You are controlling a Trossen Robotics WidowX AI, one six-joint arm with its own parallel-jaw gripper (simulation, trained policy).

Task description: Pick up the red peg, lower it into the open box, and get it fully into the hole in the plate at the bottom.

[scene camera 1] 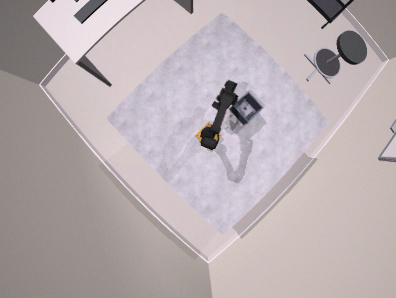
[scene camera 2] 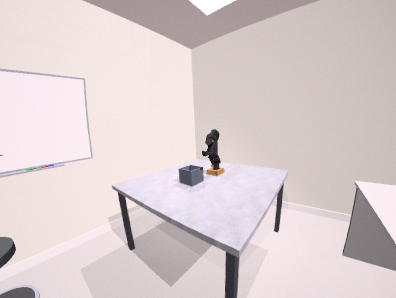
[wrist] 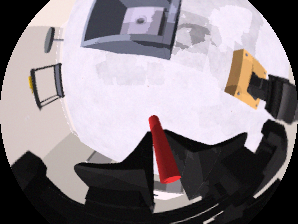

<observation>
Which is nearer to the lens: the red peg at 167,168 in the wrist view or the light grey plate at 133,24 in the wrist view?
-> The red peg.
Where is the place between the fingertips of the gripper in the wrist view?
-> At 156,133
</observation>
